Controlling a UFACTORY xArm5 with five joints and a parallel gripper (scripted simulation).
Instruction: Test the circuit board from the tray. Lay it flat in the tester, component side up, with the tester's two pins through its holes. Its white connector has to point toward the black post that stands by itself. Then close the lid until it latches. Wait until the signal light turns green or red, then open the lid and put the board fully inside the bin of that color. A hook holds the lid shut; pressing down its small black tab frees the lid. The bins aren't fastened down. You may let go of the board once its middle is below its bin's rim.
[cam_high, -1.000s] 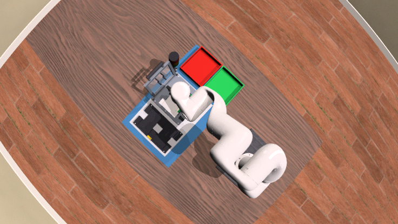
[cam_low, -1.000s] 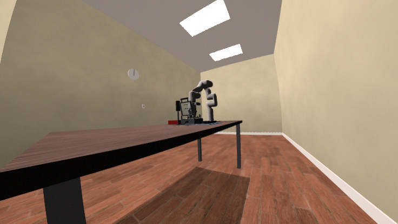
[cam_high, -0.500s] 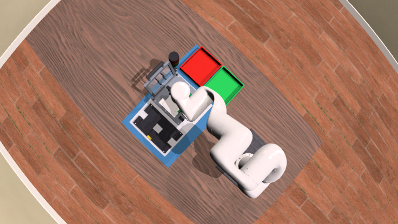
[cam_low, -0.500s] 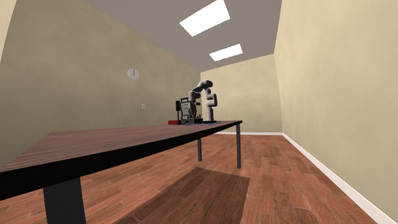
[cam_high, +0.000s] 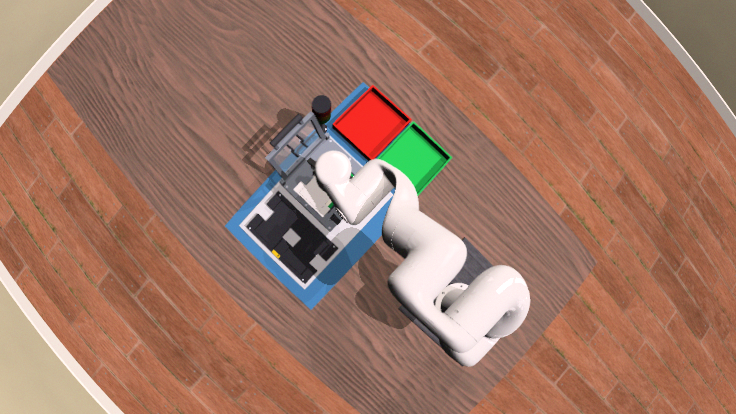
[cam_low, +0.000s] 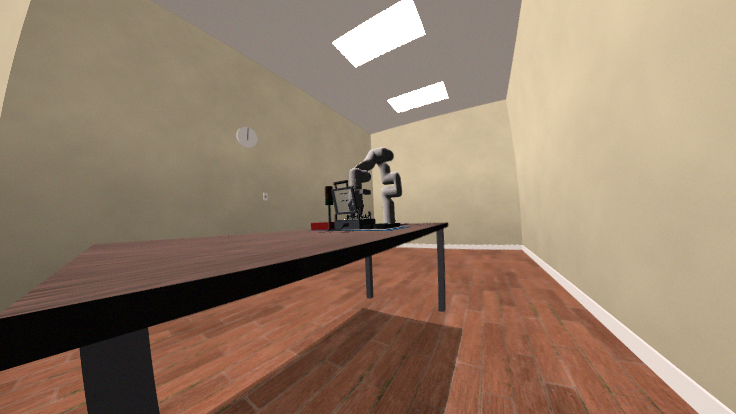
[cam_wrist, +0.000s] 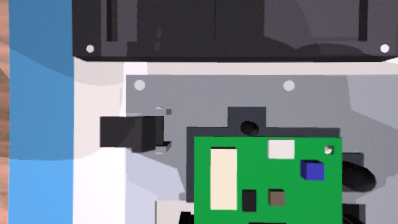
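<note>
My hand is right at the green circuit board. Round my hand: green bin (20 cm to the right, 11 cm behind, 7 cm below); then tester lid (12 cm ahead, 10 cm above); then red bin (20 cm to the right, 7 cm below, 4 cm ahead).
</note>
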